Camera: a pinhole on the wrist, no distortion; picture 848 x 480 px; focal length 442.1 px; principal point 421.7 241.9 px. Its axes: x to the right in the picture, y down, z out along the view. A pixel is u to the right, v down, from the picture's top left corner.
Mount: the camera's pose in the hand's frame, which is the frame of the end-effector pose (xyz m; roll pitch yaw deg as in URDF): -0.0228 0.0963 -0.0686 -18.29 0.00 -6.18
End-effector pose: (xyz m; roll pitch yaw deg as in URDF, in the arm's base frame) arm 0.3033 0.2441 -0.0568 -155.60 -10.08 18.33
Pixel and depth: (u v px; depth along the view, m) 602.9 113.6 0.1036
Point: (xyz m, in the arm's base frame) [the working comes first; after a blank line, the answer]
In the camera's frame: 0.0425 -0.0301 0.1036

0.3566 0.1871 -0.1274
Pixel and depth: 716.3 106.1 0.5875
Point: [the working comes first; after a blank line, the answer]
In the camera's frame: 0.3915 -0.1805 0.5875

0.6826 0.5429 -0.5091
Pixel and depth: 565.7 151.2 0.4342
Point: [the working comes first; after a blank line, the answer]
In the camera's frame: 0.1414 -0.0891 0.4342

0.4736 0.3352 -0.4223
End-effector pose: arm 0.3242 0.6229 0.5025 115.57 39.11 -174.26
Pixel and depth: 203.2 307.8 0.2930
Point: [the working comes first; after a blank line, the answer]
In the camera's frame: -0.1448 0.0437 0.2930

0.3283 0.9070 0.7042
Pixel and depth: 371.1 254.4 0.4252
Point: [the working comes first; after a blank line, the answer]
In the camera's frame: -0.0487 0.0120 0.4252

0.2774 1.0251 0.5985
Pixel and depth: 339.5 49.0 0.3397
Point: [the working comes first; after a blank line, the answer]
In the camera's frame: -0.0632 -0.1482 0.3397

0.4053 0.9334 0.5066
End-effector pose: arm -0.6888 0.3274 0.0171 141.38 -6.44 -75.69
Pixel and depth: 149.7 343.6 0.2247
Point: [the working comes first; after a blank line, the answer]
In the camera's frame: -0.1382 0.0517 0.2247

-0.9781 0.4097 0.0435
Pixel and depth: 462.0 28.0 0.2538
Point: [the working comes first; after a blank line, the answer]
In the camera's frame: 0.0231 -0.1228 0.2538

-0.8569 0.2734 -0.1117
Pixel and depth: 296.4 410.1 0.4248
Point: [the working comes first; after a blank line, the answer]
In the camera's frame: -0.1204 0.1616 0.4248

-1.1872 0.3175 0.0287
